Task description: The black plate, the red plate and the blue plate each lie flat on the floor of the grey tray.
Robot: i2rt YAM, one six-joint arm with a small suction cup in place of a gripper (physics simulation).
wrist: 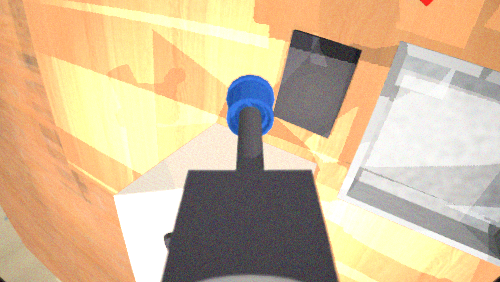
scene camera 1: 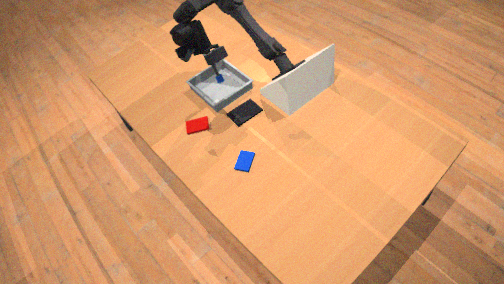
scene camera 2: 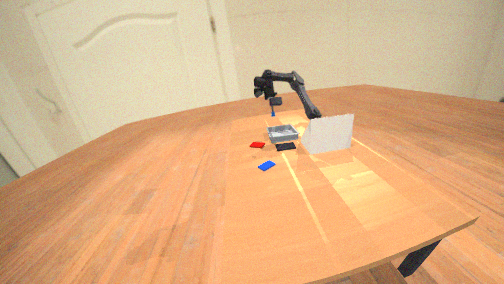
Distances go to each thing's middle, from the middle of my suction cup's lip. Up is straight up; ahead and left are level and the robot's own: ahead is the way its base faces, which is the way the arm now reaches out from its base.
Right now the black plate [wrist: 317, 73] is 23 cm below my suction cup, 6 cm behind it and 2 cm to the left of it. Round my suction cup: grey tray [scene camera 1: 236, 83] (21 cm below, 19 cm to the right, 10 cm behind).
